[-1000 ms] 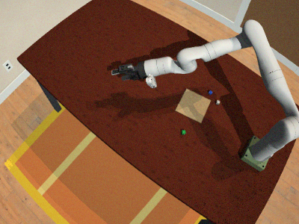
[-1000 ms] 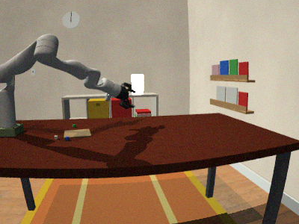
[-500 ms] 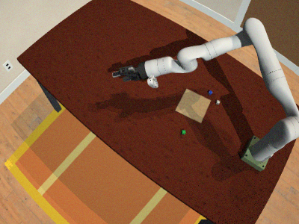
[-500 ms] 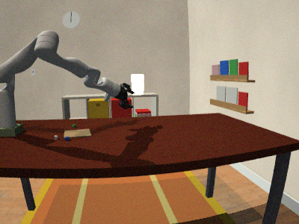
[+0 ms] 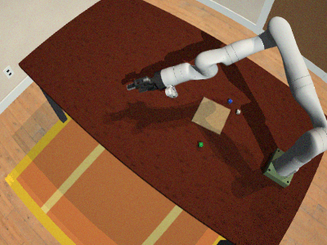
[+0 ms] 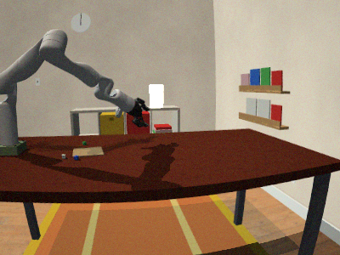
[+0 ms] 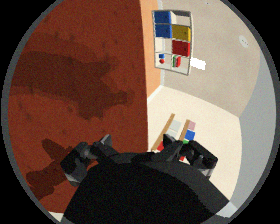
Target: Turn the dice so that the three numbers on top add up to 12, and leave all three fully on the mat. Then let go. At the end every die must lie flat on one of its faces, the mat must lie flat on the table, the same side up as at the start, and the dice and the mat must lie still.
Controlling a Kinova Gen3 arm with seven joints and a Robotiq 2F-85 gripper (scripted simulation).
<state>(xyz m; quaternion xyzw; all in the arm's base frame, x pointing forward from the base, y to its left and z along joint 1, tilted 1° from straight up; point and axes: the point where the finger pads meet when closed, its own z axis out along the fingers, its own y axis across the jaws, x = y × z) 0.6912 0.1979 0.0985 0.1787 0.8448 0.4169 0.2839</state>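
Now: hand 310 mm past the blue die, 310 mm to the left of it and 120 mm above it. The rest, counted from my hand: white die 370 mm behind, 290 mm to the right, 120 mm below; green die 330 mm behind, 40 mm to the right, 120 mm below; tan mat 280 mm behind, 190 mm to the right, 130 mm below.
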